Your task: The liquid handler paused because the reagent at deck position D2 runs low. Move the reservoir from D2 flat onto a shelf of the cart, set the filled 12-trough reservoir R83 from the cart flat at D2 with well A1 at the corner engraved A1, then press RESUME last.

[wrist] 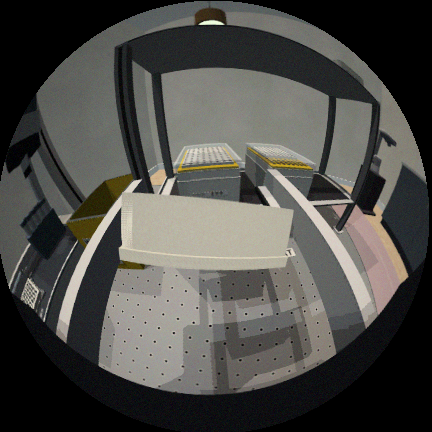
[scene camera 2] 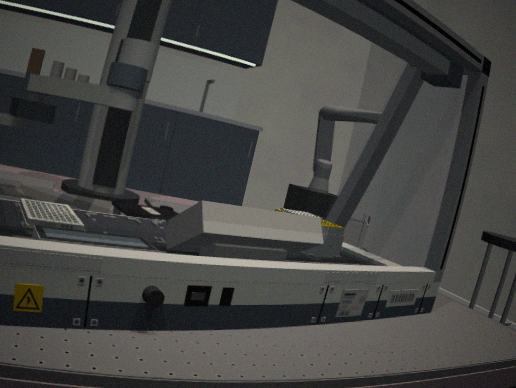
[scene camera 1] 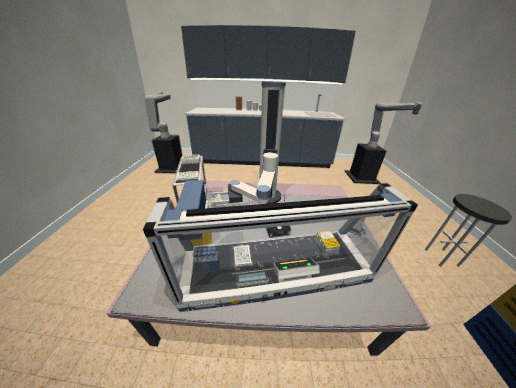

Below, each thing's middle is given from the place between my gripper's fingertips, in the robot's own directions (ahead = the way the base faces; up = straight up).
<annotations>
Now: the white-framed 12-trough reservoir [wrist: 177, 231] 30 mm below my hand and 10 mm to the left of it. Also, from my hand: yellow waste bin [wrist: 85, 219] (210 mm ahead, 110 mm below, 50 mm to the right).
</annotations>
